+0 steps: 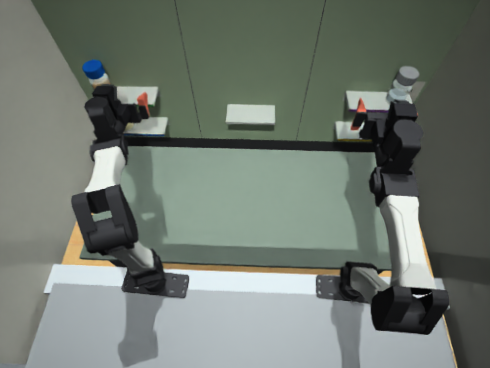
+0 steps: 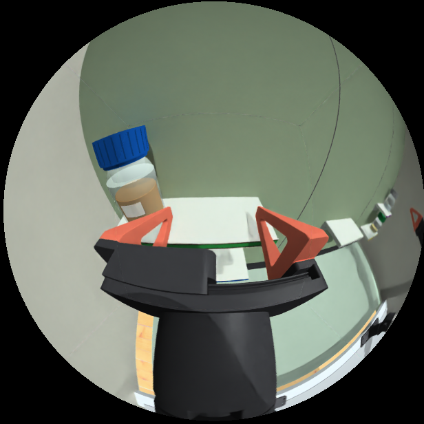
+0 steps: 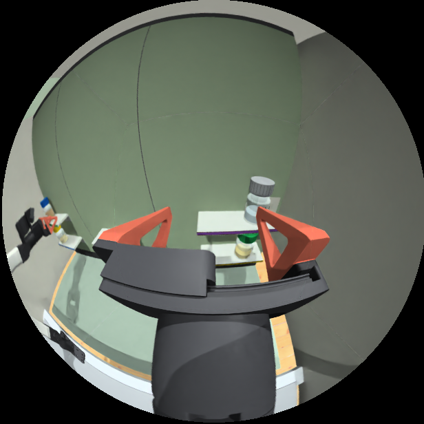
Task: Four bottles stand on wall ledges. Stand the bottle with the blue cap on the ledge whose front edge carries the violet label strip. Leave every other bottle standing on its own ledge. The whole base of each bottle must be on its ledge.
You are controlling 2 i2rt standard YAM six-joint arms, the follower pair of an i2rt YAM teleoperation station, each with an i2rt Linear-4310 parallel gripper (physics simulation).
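Places are measured from the left arm's base along level axes (x ahead, y left, z up), in metres.
Where they show: left gripper, between the fingertips: (image 1: 131,93); right gripper, between the fingertips: (image 1: 379,101); left arm's base, origin of its link: (image 1: 156,283); right arm's base, origin of its link: (image 1: 348,289).
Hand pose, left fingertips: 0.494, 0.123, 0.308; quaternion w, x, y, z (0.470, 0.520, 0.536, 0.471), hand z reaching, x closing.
Each offset is from my left fingertips to the top centre of the thing, as dx, dy, dz.
The blue-capped bottle @(+0.009, +0.091, +0.089) (image 1: 95,71) (image 2: 135,187) (image 3: 46,204) with brown contents stands at the left end of the upper left ledge @(+0.008, +0.030, -0.016) (image 1: 137,95) (image 2: 215,215), which has a green strip. My left gripper (image 1: 120,97) (image 2: 213,211) is open and empty, in front of that ledge; the bottle is left of its fingers. The violet-strip ledge @(+0.053, -0.769, -0.016) (image 1: 367,100) (image 3: 222,221) is at the upper right, with a grey-capped bottle @(+0.058, -0.813, +0.089) (image 1: 401,86) (image 3: 260,196) at its right end. My right gripper (image 1: 388,105) (image 3: 213,211) is open and empty in front of it.
A green-capped bottle (image 3: 245,246) stands on the yellow-strip ledge @(+0.053, -0.769, -0.156) (image 1: 346,131) (image 3: 217,254). A yellow-capped bottle (image 3: 60,234) stands on the blue-strip ledge @(+0.008, +0.030, -0.156) (image 1: 152,125) (image 2: 234,262). A middle ledge @(+0.031, -0.369, -0.086) (image 1: 250,115) (image 2: 344,231) holds no bottle. Side walls rise close beside both arms.
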